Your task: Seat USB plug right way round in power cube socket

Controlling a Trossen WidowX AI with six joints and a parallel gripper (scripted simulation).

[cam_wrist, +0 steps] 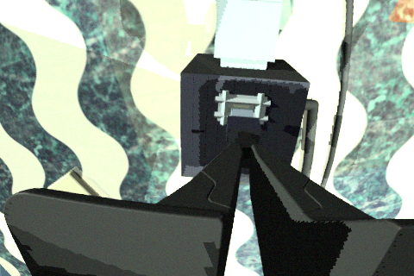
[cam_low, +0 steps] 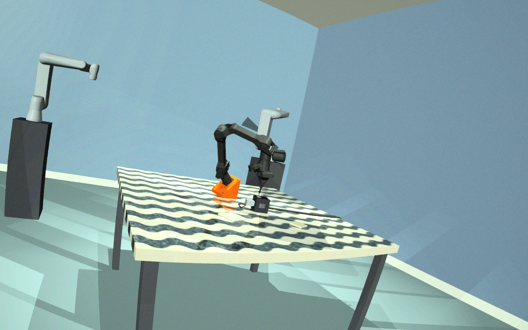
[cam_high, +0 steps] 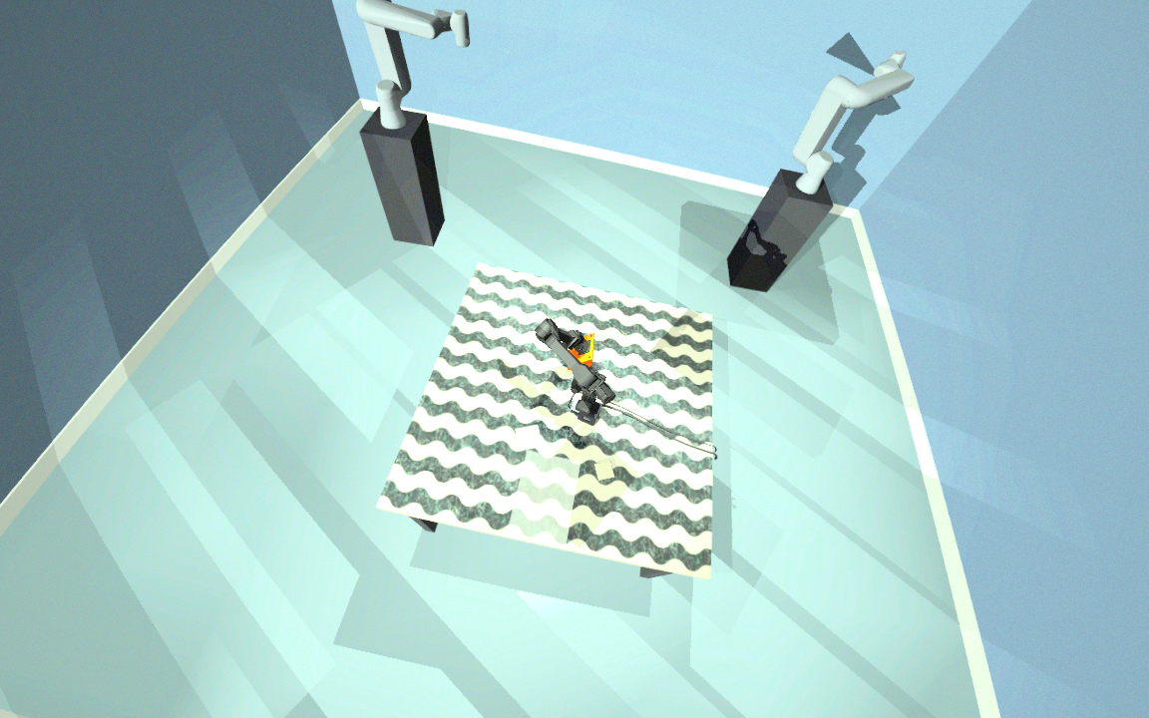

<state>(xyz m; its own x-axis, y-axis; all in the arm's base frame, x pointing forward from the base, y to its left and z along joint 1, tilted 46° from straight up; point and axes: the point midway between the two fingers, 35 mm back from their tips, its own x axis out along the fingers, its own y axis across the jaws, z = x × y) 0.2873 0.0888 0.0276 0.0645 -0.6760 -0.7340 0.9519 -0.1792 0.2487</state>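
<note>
My gripper tip is 2 cm above the dark USB plug.
</note>
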